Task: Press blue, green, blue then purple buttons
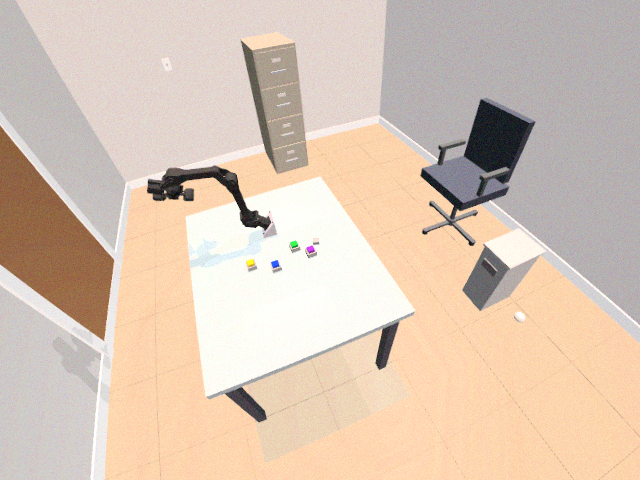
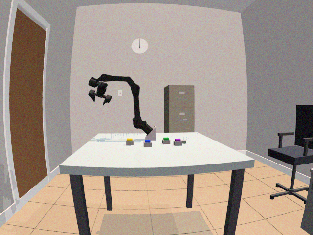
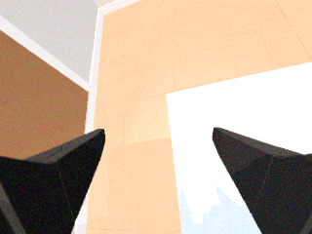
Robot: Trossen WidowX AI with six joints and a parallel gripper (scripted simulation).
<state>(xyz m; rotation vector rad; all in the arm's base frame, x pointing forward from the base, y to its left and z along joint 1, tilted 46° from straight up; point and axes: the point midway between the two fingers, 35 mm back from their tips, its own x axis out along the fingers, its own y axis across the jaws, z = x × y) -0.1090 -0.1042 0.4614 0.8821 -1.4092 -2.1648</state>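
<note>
Right now the blue button is 42 cm ahead of my gripper tip, 39 cm to the left of it and 24 cm below it. The rest, counted from my gripper tip: green button 51 cm to the left, 33 cm ahead, 24 cm below; purple button 58 cm to the left, 40 cm ahead, 24 cm below; yellow button 37 cm ahead, 27 cm to the left, 24 cm below.
</note>
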